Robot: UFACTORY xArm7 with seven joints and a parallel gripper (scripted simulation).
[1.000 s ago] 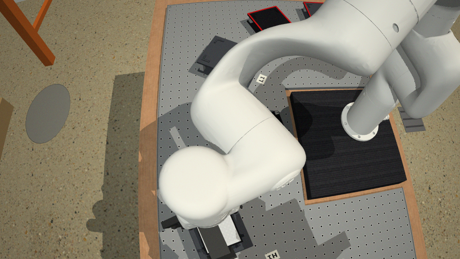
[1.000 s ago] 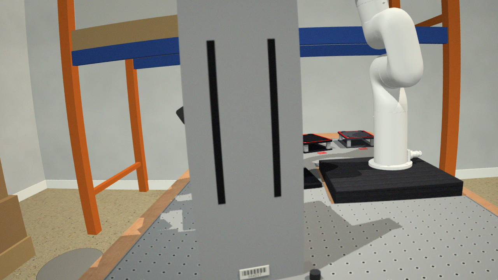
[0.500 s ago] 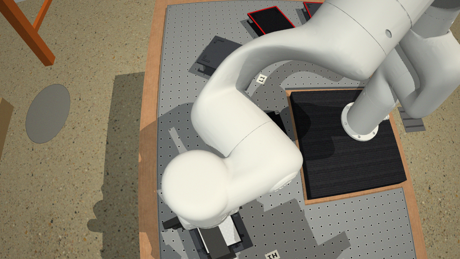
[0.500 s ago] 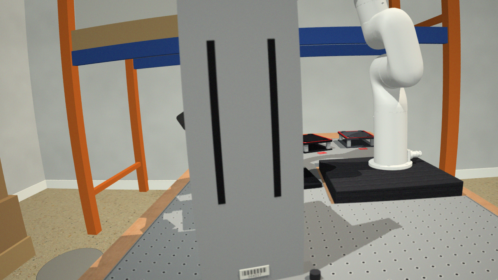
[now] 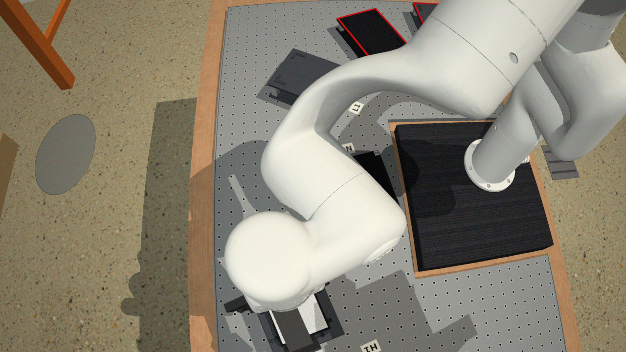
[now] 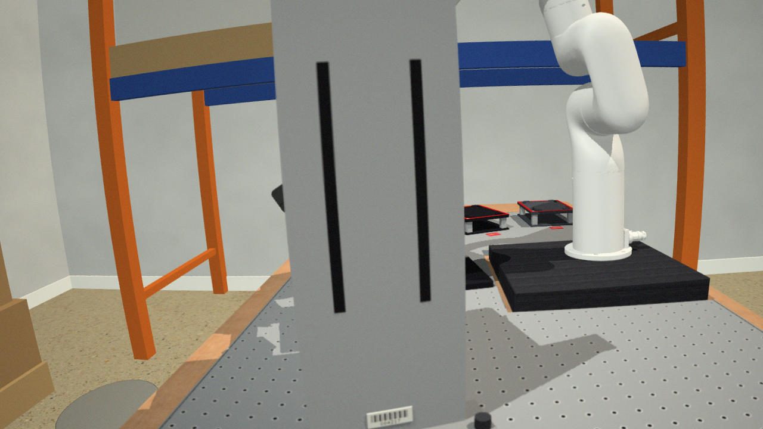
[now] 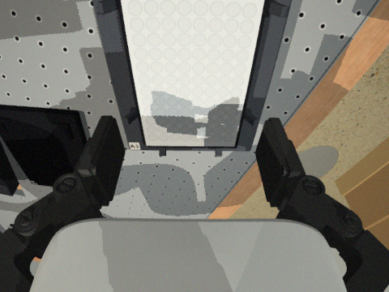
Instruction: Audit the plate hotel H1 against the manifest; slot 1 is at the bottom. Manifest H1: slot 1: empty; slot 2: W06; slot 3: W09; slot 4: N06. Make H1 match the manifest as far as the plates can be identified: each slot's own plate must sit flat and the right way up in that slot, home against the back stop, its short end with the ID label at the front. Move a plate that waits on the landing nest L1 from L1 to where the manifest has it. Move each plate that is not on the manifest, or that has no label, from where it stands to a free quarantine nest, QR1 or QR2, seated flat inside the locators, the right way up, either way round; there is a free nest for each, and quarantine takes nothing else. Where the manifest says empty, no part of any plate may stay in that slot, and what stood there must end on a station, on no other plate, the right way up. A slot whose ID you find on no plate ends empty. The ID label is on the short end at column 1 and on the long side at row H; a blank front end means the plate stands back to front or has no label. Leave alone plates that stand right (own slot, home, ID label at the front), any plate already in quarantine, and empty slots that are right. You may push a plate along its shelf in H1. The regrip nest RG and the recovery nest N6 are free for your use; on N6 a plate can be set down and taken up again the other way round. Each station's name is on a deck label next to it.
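Right now the white well plate is 50 mm below my hand and 10 mm to the left of it. From my hand the other things lie so: recovery nest N6: 180 mm to the right, 170 mm behind, 110 mm below; H1 deck label: 120 mm to the left, 120 mm below, 120 mm behind; regrip nest RG: 60 mm below, 10 mm to the left.
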